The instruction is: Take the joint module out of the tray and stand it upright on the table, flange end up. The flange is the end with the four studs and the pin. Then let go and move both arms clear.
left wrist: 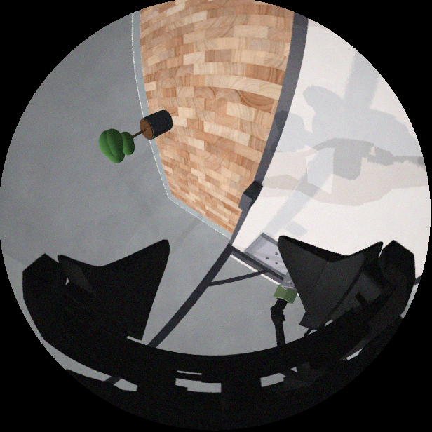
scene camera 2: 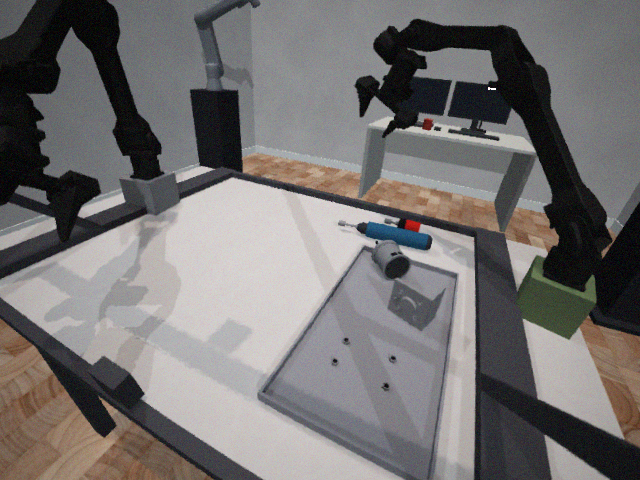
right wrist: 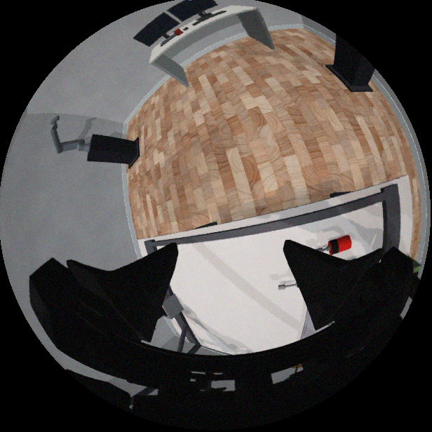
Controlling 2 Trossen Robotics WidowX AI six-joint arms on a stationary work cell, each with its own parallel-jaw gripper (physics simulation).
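Places are measured from the left arm's base along level axes (x right, y ahead, z up), in centimetres.
Where they show: left gripper, between the fingertips: (scene camera 2: 24, 236); right gripper, between the fingertips: (scene camera 2: 372, 127); left arm's base, origin of its link: (scene camera 2: 147, 175); right arm's base, origin of its link: (scene camera 2: 563, 276).
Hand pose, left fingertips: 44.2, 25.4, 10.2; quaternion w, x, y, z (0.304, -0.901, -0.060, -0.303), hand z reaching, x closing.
Observation:
Things, the pixels of their top centre, and the offset from my left fingertips, as dx, dy, dz. "*": a spot on its surface instead.
- grey joint module, centre of its top: (scene camera 2: 392, 245) -35.8, +42.3, -12.6
- grey tray, centre of its top: (scene camera 2: 384, 318) -19.7, +42.9, -17.8
- blue tool, a spot on its surface: (scene camera 2: 398, 235) * -47.4, +44.0, -16.2
- red-handled tool, centre of its top: (scene camera 2: 403, 219) -56.7, +44.9, -15.9
- grey bracket, centre of its top: (scene camera 2: 419, 283) -23.6, +47.4, -12.0
- dark block, centre of its top: (scene camera 2: 109, 369) +4.1, +11.7, -13.6
The grey joint module (scene camera 2: 386, 256) lies on its side or tilted at the far left corner of the grey tray (scene camera 2: 310, 379) (left wrist: 260, 246), across or beside its rim. A dark round end faces the front right; studs and pin cannot be made out. My left gripper (scene camera 2: 33, 222) (left wrist: 224, 244) is open and empty, high over the table's left side, far from the module. My right gripper (scene camera 2: 373, 125) (right wrist: 232, 247) is open and empty, high above the far side of the table, beyond the module. The module does not show clearly in either wrist view.
A blue tool (scene camera 2: 398, 235) lies just behind the tray, with a red-handled tool (scene camera 2: 412, 225) (right wrist: 341, 244) behind it. A grey bracket (scene camera 2: 416, 304) and several small nuts (scene camera 2: 392, 358) are in the tray. A dark frame (scene camera 2: 351, 200) edges the table. A dark block (scene camera 2: 116, 379) sits on the front edge.

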